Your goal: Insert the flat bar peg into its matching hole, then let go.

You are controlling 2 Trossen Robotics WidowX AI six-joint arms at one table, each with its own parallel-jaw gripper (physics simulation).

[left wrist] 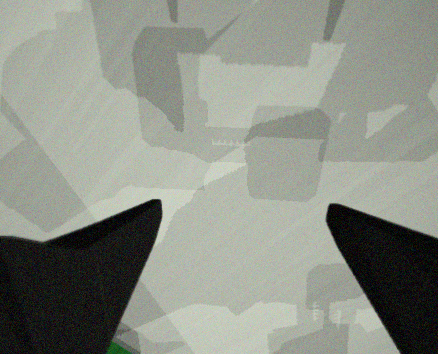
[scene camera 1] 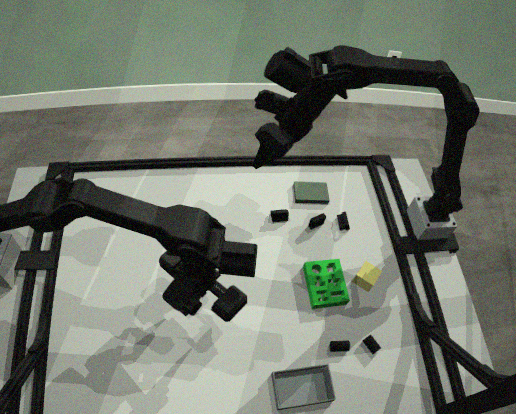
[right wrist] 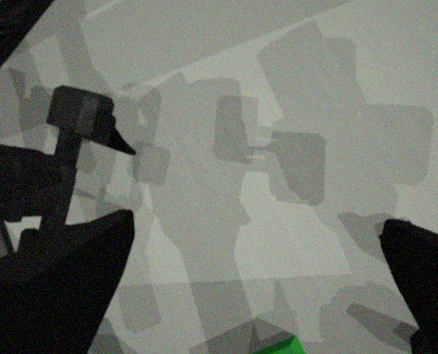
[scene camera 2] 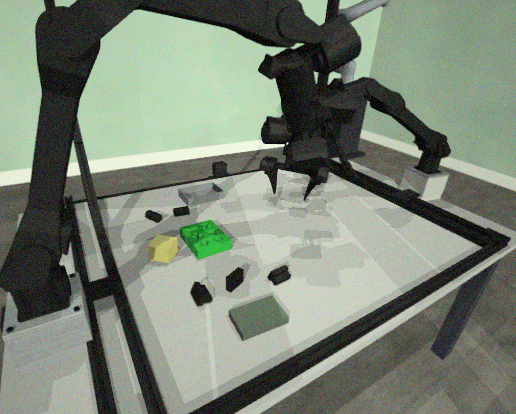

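The green hole board (scene camera 1: 330, 301) (scene camera 2: 212, 250) lies on the table; a green corner shows in each wrist view. Black pegs lie loose: three (scene camera 1: 279, 215) (scene camera 2: 279, 274), (scene camera 1: 317, 221) (scene camera 2: 235, 279), (scene camera 1: 342, 221) (scene camera 2: 201, 293) near the sage block, two (scene camera 1: 339, 346) (scene camera 2: 181, 211), (scene camera 1: 371, 344) (scene camera 2: 153, 216) towards the grey tray. I cannot tell which is the flat bar. My left gripper (scene camera 1: 206, 305) (scene camera 2: 290, 196) (left wrist: 243, 209) is open and empty above the table, left of the board in scene camera 1. My right gripper (scene camera 1: 256, 134) (right wrist: 257, 227) is open, empty and high; its fingers are unclear in scene camera 2.
A yellow block (scene camera 1: 368, 276) (scene camera 2: 163, 249) lies beside the board. A sage block (scene camera 1: 311, 192) (scene camera 2: 258, 317) and a grey tray (scene camera 1: 305, 387) (scene camera 2: 200, 195) lie on opposite sides. Black rails (scene camera 1: 220, 162) edge the table. The left gripper also shows at the left of the right wrist view.
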